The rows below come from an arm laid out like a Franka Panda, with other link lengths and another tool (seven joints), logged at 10 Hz.
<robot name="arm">
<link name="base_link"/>
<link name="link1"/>
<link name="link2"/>
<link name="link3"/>
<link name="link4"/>
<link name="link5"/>
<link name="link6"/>
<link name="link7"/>
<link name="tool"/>
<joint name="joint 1" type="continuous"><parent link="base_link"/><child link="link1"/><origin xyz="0 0 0.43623"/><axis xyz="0 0 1"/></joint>
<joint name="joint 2" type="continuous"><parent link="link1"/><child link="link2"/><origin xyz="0 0 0"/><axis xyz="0 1 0"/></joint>
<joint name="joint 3" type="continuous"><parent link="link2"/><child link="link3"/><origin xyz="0 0 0.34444"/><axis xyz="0 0 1"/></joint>
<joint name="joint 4" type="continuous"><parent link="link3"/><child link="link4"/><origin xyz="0.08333 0 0"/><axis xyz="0 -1 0"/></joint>
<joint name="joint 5" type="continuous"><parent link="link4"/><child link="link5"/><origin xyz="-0.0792 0 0.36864"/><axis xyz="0 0 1"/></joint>
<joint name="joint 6" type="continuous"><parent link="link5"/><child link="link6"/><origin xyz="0 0 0"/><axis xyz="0 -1 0"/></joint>
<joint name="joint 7" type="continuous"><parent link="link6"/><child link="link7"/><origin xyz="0.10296 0 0"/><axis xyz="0 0 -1"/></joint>
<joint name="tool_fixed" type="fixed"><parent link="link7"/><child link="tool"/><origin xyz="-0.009 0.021 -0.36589" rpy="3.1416 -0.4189 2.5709"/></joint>
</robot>
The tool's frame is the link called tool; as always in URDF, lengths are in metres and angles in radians. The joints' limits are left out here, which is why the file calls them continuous.
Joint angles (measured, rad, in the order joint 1, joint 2, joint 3, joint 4, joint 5, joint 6, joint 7), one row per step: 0.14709 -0.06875 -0.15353 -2.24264 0.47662 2.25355 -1.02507; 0.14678 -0.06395 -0.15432 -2.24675 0.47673 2.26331 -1.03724; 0.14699 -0.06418 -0.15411 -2.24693 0.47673 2.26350 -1.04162; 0.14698 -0.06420 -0.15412 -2.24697 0.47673 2.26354 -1.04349; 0.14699 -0.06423 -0.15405 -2.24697 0.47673 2.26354 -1.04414; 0.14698 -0.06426 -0.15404 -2.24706 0.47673 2.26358 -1.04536; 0.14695 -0.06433 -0.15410 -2.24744 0.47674 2.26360 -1.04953; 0.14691 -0.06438 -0.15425 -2.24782 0.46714 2.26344 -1.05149; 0.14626 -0.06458 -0.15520 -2.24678 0.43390 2.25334 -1.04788; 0.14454 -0.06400 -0.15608 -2.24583 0.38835 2.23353 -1.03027; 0.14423 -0.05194 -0.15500 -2.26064 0.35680 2.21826 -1.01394
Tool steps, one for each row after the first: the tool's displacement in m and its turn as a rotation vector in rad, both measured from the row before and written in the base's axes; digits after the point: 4 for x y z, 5 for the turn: 0.0007 -0.0022 -0.0039 -0.00474 -0.00417 0.00634; -0.0001 0.0001 0.0000 -0.00061 -0.00180 0.00439; 0.0000 -0.0001 0.0000 -0.00025 -0.00069 0.00169; 0.0000 0.0000 0.0000 -0.00009 -0.00027 0.00068; 0.0000 0.0000 0.0000 -0.00017 -0.00042 0.00111; -0.0002 -0.0001 -0.0002 -0.00053 -0.00121 0.00375; -0.0008 -0.0021 -0.0010 -0.00804 -0.00023 0.00721; -0.0048 -0.0063 -0.0031 -0.02407 0.00908 0.01784; -0.0087 -0.0084 -0.0051 -0.03081 0.02344 0.01364; -0.0162 -0.0048 -0.0163 -0.02275 0.04583 0.00844
